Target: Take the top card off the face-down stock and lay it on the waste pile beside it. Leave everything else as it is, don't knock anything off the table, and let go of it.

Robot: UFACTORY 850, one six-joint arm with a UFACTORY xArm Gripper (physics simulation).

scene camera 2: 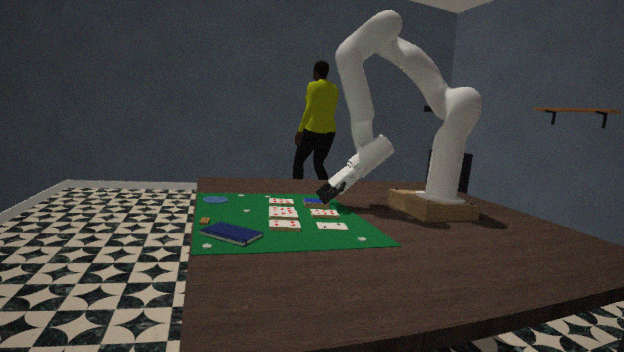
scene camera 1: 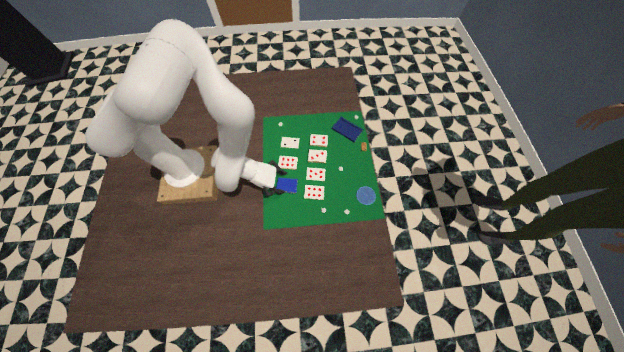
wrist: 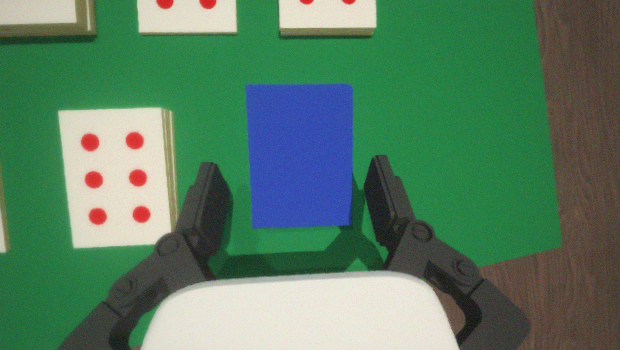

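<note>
The face-down stock (scene camera 1: 287, 185) (scene camera 2: 314, 201) (wrist: 300, 150) is a blue-backed stack lying squarely on the green mat. Beside it lies a face-up pile with six red pips (scene camera 1: 287, 162) (scene camera 2: 324, 213) (wrist: 114, 162), which looks like the waste pile. My gripper (scene camera 1: 281, 181) (scene camera 2: 323, 195) (wrist: 296, 174) is open and empty. In the wrist view its fingers stand on either side of the stock's near half, with a gap to each long edge. The left finger is between the stock and the six-pip pile. The exact height of the fingertips over the mat is hard to tell.
A card with black pips (scene camera 1: 290, 143) (scene camera 2: 332, 226) lies past the six-pip pile. A row of several red-pip piles (scene camera 1: 315, 174) runs alongside. A dark blue book (scene camera 1: 347, 129) (scene camera 2: 231, 233), an orange block (scene camera 1: 364, 146) (scene camera 2: 204, 220), a blue disc (scene camera 1: 366, 195) (scene camera 2: 215, 199) and small white pieces lie farther out.
</note>
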